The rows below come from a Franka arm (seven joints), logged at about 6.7 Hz.
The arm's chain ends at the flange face. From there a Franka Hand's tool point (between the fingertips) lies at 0.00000 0.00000 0.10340 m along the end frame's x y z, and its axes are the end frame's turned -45 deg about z.
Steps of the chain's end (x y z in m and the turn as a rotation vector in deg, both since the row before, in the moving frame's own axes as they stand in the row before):
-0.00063 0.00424 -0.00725 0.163 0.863 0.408
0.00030 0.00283 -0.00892 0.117 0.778 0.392
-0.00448 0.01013 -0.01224 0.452 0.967 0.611
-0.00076 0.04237 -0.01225 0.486 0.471 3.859
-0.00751 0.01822 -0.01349 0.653 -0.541 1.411
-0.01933 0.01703 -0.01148 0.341 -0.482 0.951
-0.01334 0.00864 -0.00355 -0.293 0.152 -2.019
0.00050 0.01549 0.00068 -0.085 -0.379 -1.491
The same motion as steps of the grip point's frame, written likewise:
-0.00214 0.00345 -0.00726 -0.495 0.725 0.408
-0.00065 0.00306 -0.00893 -0.467 0.633 0.392
-0.00852 0.00466 -0.01226 -0.364 1.003 0.611
-0.02928 0.02944 -0.01226 0.011 0.677 3.859
-0.01803 0.00605 -0.01350 0.844 0.079 1.411
-0.02588 -0.00268 -0.01149 0.582 -0.100 0.951
-0.01571 -0.00275 -0.00355 -0.315 -0.100 -2.019
-0.01120 0.01094 0.00068 0.208 -0.328 -1.491

